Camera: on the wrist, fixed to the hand. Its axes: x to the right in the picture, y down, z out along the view.
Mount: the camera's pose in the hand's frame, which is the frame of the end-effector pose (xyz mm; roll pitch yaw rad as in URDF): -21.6 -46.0 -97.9 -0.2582 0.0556 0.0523
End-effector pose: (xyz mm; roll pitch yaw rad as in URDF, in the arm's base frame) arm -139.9 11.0 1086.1 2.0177 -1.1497 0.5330
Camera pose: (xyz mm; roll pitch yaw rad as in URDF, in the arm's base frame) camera -203.1 99.3 1066.7 1.6837 -1.2198 0.6132
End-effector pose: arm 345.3 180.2 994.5 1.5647 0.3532 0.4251
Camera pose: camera 271.9 254.1 958.3 1.3239 0.3008 0.4836
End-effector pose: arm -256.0 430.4 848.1 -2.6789 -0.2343 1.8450
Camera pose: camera -241.1 386.7 948.3 -2.9204 -0.2601 1.7709
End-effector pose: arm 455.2 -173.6 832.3 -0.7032 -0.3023 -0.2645
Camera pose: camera 422.5 -266.7 783.0 -0.9639 -0.2261 -0.2605
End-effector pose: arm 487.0 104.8 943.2 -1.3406 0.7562 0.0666
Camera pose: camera 493.7 -0.8 974.4 -1.6441 0.8188 0.0048
